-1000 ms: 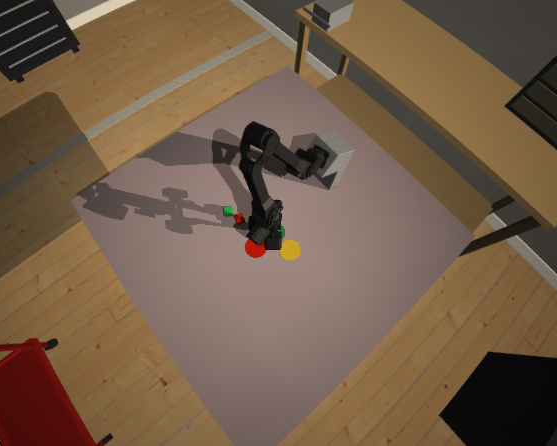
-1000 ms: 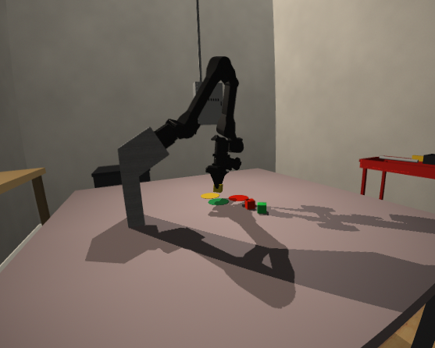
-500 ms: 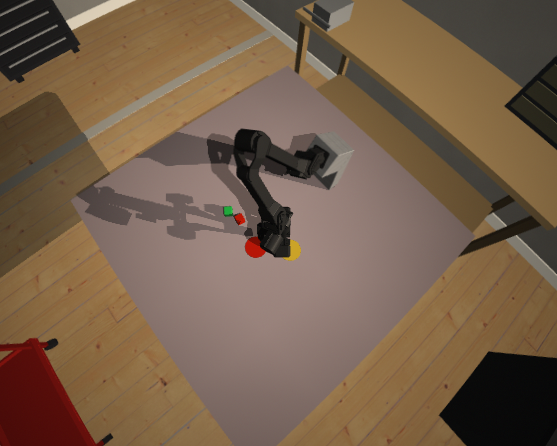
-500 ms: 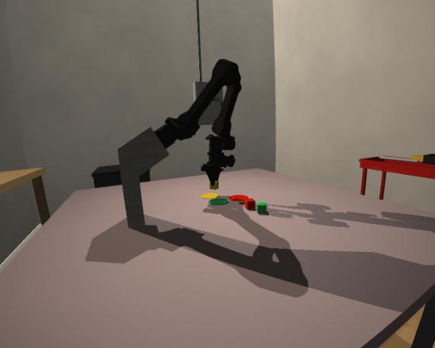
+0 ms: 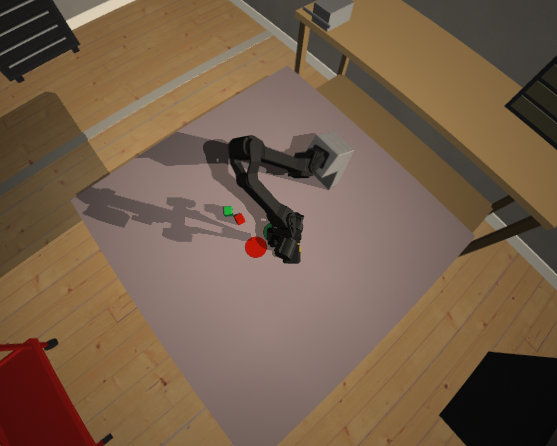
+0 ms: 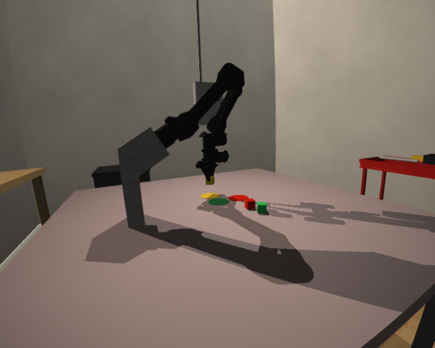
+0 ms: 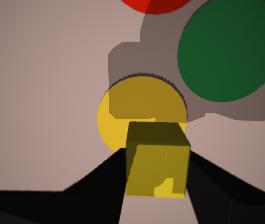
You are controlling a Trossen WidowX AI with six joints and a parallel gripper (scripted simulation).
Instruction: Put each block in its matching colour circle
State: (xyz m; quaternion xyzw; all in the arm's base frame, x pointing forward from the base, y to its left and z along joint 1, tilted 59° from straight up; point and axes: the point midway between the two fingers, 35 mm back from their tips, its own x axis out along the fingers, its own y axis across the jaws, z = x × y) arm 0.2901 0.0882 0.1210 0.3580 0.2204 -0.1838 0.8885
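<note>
The yellow circle lies 11 cm below my hand and 1 cm to the left of it. Also, from my hand: yellow block: 4 cm below; then red circle: 12 cm to the right, 11 cm below, 6 cm ahead; then green circle: 11 cm below, 8 cm to the right, 3 cm behind.
</note>
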